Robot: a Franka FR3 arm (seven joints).
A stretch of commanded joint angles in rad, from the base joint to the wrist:
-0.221, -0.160, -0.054, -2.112, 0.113, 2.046, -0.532
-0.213, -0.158, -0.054, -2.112, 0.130, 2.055, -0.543
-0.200, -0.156, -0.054, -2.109, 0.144, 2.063, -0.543
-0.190, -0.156, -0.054, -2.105, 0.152, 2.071, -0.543
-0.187, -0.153, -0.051, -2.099, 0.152, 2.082, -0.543
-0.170, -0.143, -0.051, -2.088, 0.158, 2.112, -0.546
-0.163, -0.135, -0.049, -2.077, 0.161, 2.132, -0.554
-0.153, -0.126, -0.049, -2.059, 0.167, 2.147, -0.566
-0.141, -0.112, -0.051, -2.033, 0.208, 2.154, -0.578
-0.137, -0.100, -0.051, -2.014, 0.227, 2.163, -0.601
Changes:
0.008, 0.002, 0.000, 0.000, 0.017, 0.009, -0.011
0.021, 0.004, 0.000, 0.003, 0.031, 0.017, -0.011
0.031, 0.004, 0.000, 0.007, 0.039, 0.025, -0.011
0.034, 0.007, 0.003, 0.013, 0.039, 0.036, -0.011
0.051, 0.017, 0.003, 0.024, 0.045, 0.066, -0.014
0.058, 0.025, 0.005, 0.035, 0.048, 0.086, -0.022
0.068, 0.034, 0.005, 0.053, 0.054, 0.101, -0.034
0.080, 0.048, 0.003, 0.079, 0.095, 0.108, -0.046
0.084, 0.060, 0.003, 0.098, 0.114, 0.117, -0.069

